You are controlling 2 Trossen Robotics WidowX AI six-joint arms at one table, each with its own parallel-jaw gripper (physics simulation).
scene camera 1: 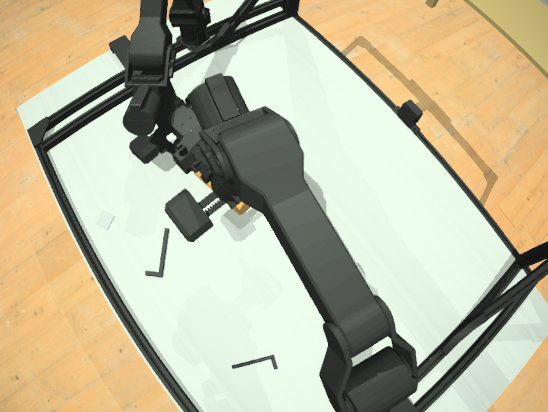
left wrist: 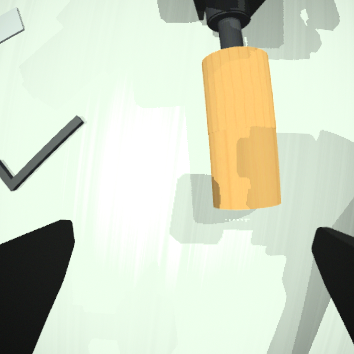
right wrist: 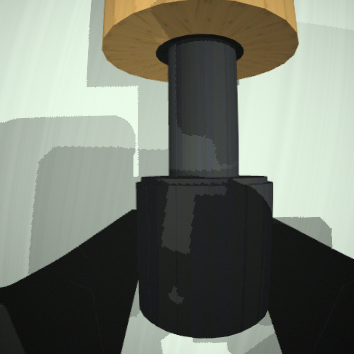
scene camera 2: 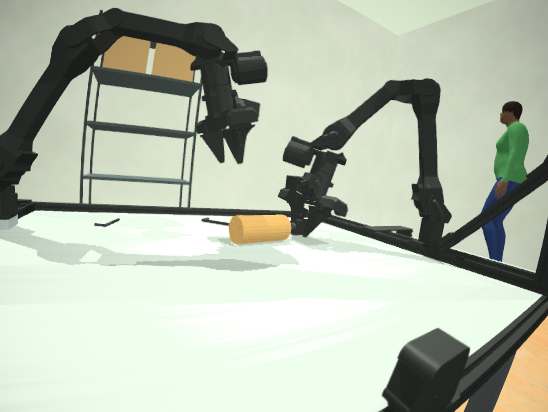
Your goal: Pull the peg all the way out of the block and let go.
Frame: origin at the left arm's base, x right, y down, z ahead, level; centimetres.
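Where they show: left gripper, fingertip midpoint: point(left wrist: 197, 237) point(scene camera 2: 230, 163); right gripper, fingertip midpoint: point(left wrist: 222, 17) point(right wrist: 196, 222) point(scene camera 2: 298, 234); right arm's base, link origin: point(scene camera 1: 193, 38) point(scene camera 2: 428, 243).
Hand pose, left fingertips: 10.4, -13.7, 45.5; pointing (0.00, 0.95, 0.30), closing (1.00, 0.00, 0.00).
Observation:
After its pixels a point has its place, as x, y, z.
The block, an orange wooden cylinder point(scene camera 2: 260, 229) {18.2, -1.4, 49.6} point(left wrist: 242, 125) {14.6, -3.6, 51.3} point(right wrist: 200, 62), lies on its side; in scene camera 1 the arms hide most of it. The dark peg point(left wrist: 231, 33) {14.1, -1.8, 59.4} point(right wrist: 203, 110) {14.4, -1.8, 59.3} has its thin shaft in the hole of the block's end face, and a stretch of shaft shows between the block and the peg's thick head. My right gripper point(right wrist: 196, 222) {13.9, 1.2, 62.6} point(scene camera 2: 301, 233) {13.9, 1.2, 62.6} is shut on the peg's thick head, low over the table. My left gripper point(left wrist: 197, 237) {10.4, -13.7, 45.5} point(scene camera 2: 231, 162) {10.4, -13.7, 45.5} is open and empty, above the block; in the left wrist view the block lies beyond and between its fingertips.
Two dark L-shaped bars point(scene camera 1: 163, 254) {-2.5, 1.1, 48.6} point(scene camera 1: 257, 362) {-2.4, 1.4, 22.3} and a small pale tile point(scene camera 1: 106, 220) {-7.8, 1.6, 62.0} lie on the white table. A black frame point(scene camera 1: 95, 260) {-14.1, -0.1, 56.0} runs around the table. In scene camera 2 a shelf unit point(scene camera 2: 145, 131) and a person in green point(scene camera 2: 511, 150) are beyond the table.

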